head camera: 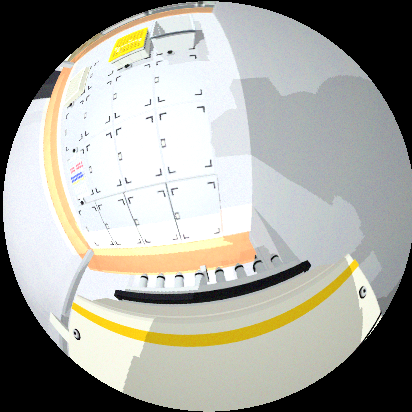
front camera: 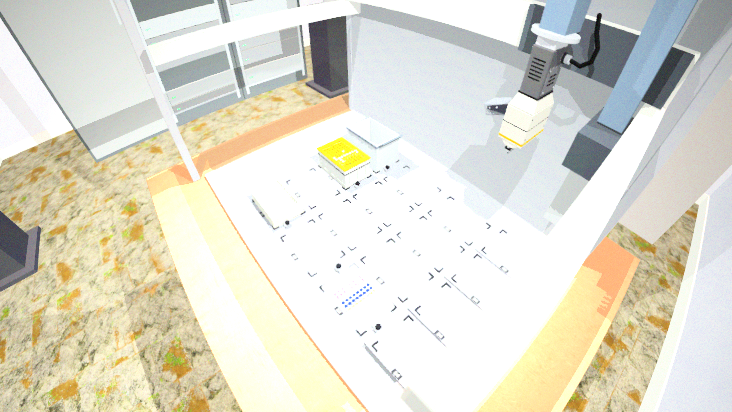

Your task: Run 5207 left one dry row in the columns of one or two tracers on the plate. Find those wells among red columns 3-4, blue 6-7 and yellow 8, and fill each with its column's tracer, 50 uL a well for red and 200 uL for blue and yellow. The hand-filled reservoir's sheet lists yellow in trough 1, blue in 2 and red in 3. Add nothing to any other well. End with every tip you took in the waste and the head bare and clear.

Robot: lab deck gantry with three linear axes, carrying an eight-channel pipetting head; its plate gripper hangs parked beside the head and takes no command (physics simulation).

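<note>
The pipetting head (front camera: 527,118) (head camera: 200,360) hangs high at the back right, off the deck's white area; its nozzles (head camera: 179,281) look bare. The plate (front camera: 357,295) (head camera: 77,175) lies near the front edge; red and blue wells show, with faint yellow in the head view. Single wells and the dry row are too small to tell. The cream reservoir (front camera: 265,208) (head camera: 76,86) stands at the front left; its liquids cannot be made out. A yellow tip rack (front camera: 329,146) (head camera: 129,45) stands at the far left, beside the translucent waste box (front camera: 376,145) (head camera: 175,41). The plate gripper cannot be made out.
Corner marks and low rails divide the deck (front camera: 409,271) (head camera: 185,145). An orange border (front camera: 286,130) (head camera: 170,261) frames it. A pale blue column (front camera: 640,66) stands right of the head. Upright posts (front camera: 169,107) and a top beam (front camera: 245,30) enclose the deck.
</note>
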